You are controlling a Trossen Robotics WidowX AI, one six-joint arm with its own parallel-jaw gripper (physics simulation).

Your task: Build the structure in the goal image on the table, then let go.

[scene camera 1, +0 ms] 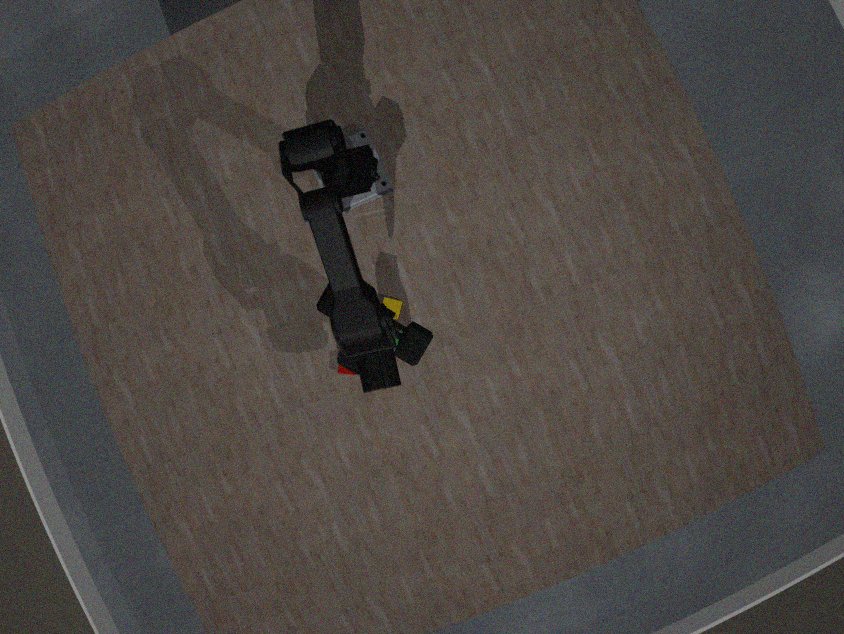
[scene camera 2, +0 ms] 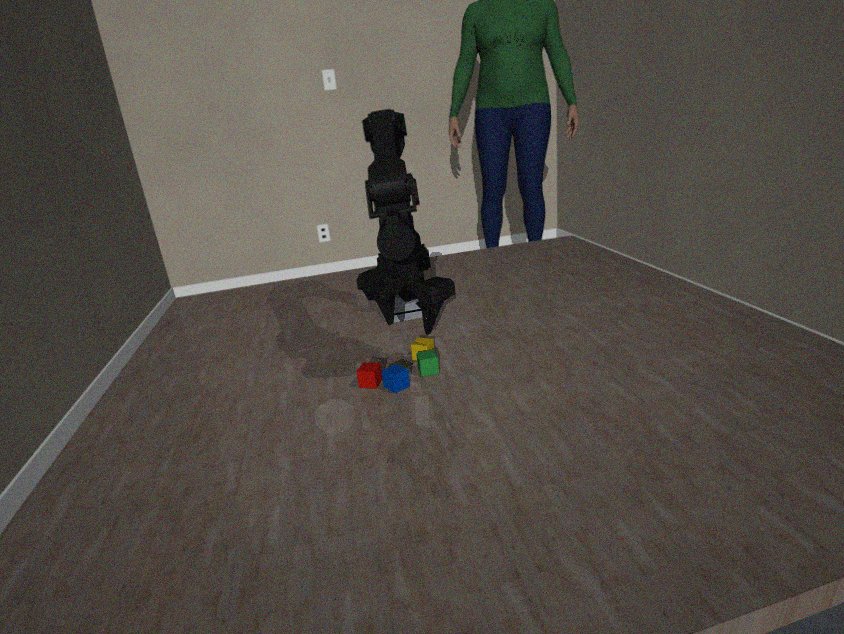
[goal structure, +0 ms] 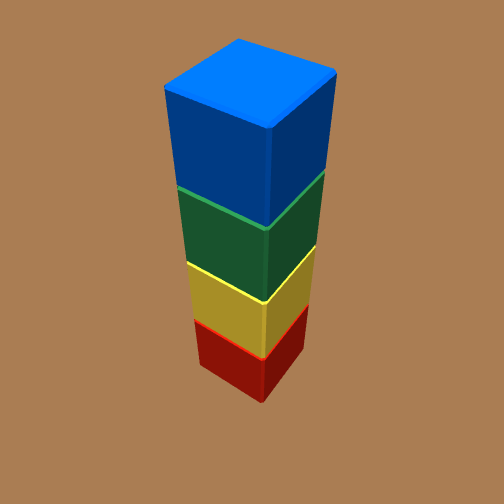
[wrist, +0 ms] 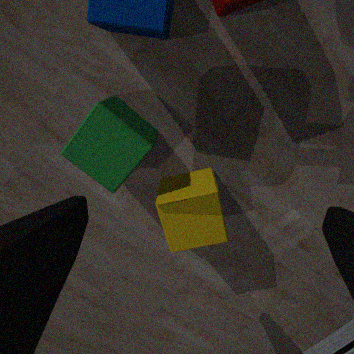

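Observation:
A yellow cube (scene camera 1: 391,306) (scene camera 2: 421,349) (wrist: 193,222) lies on the table nearest the robot base. A green cube (scene camera 2: 428,363) (wrist: 107,145) lies close to it, turned at an angle; in scene camera 1 the arm mostly hides it. A blue cube (scene camera 2: 396,378) (wrist: 131,16) and a red cube (scene camera 1: 347,369) (scene camera 2: 369,375) (wrist: 235,5) lie farther out, side by side; the arm hides the blue one in scene camera 1. My gripper (scene camera 2: 409,327) (wrist: 208,213) is open and empty, above the table, with the yellow cube between and below its fingertips in the wrist view.
The black arm (scene camera 1: 341,266) (scene camera 2: 397,238) stands on a light base plate (scene camera 1: 365,199) on the brown wooden table (scene camera 1: 579,341) (scene camera 2: 477,477). Dark shadows fall across the table. A person (scene camera 2: 513,61) in a green top stands by the back wall.

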